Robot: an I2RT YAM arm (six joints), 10 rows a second.
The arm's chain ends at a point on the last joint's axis. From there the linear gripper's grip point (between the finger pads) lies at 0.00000 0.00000 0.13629 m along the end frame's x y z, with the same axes.
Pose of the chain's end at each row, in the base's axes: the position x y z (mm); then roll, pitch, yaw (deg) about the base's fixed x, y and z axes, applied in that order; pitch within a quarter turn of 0, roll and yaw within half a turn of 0:
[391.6 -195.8 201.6 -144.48 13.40 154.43]
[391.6 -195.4 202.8 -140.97 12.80 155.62]
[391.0 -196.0 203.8 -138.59 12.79 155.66]
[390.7 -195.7 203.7 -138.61 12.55 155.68]
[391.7 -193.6 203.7 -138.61 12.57 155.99]
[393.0 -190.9 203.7 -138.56 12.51 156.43]
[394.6 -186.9 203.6 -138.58 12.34 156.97]
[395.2 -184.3 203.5 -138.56 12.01 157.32]
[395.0 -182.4 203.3 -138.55 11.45 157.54]
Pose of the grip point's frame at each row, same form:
[380.6 -278.3 93.7 -144.48 13.40 154.43]
[377.5 -283.3 99.6 -140.97 12.80 155.62]
[374.5 -287.5 104.1 -138.59 12.79 155.66]
[373.8 -287.0 103.9 -138.61 12.55 155.68]
[375.4 -285.0 103.9 -138.61 12.57 155.99]
[377.2 -282.4 104.0 -138.56 12.51 156.43]
[379.4 -278.4 103.8 -138.58 12.34 156.97]
[380.0 -275.7 103.6 -138.56 12.01 157.32]
[379.3 -273.5 103.2 -138.55 11.45 157.54]

